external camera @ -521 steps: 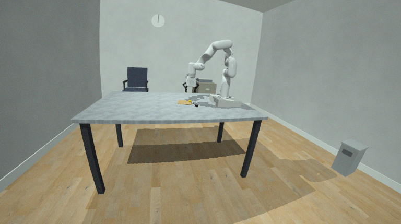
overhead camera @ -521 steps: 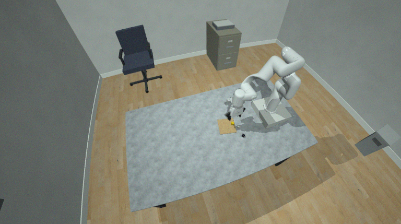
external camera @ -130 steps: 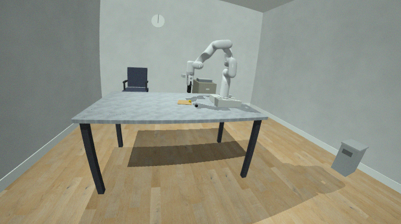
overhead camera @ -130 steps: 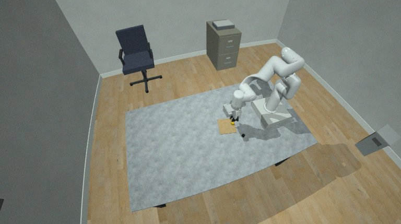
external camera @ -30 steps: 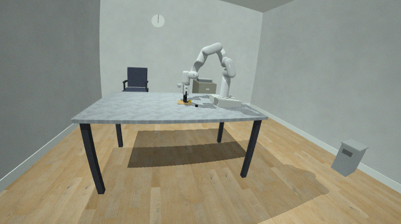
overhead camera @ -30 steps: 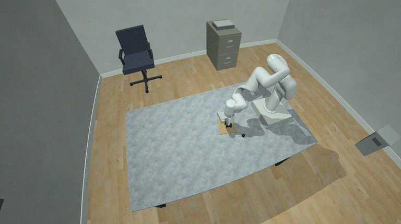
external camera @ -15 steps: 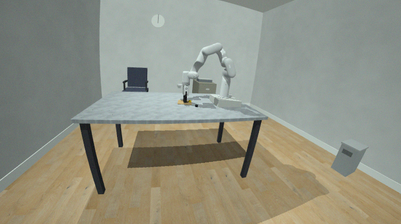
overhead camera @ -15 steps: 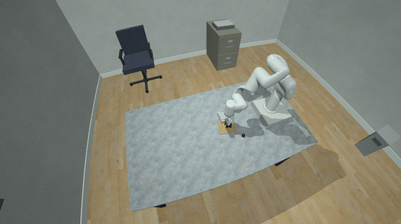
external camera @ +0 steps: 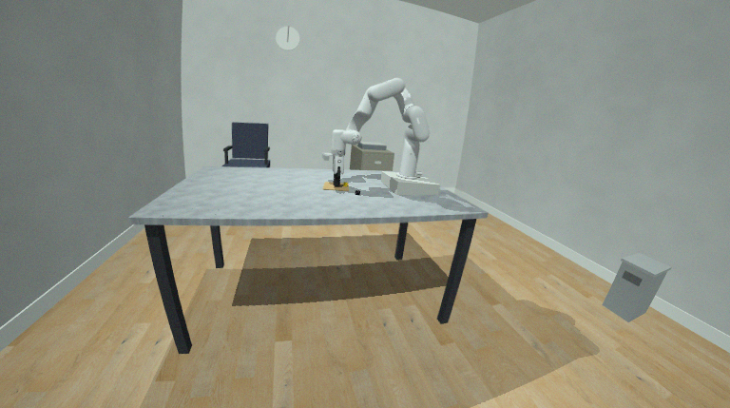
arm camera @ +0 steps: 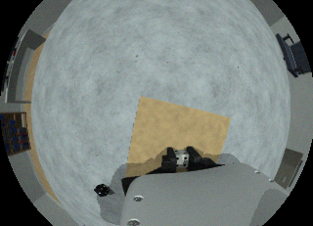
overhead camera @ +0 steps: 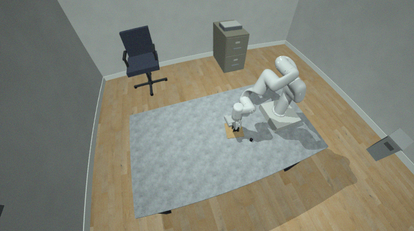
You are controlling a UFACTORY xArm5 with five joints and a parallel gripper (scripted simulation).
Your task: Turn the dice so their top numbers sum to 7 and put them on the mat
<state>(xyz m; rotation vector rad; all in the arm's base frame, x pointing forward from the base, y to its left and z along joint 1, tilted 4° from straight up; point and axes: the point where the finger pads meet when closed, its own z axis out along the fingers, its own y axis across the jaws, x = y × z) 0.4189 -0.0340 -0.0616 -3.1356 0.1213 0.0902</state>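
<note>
The white die is 1 cm below my hand. From my hand the other things lie so: black die 8 cm behind, 14 cm to the left, 2 cm below; then yellow die 5 cm behind, 1 cm below; then tan mat 2 cm below.
</note>
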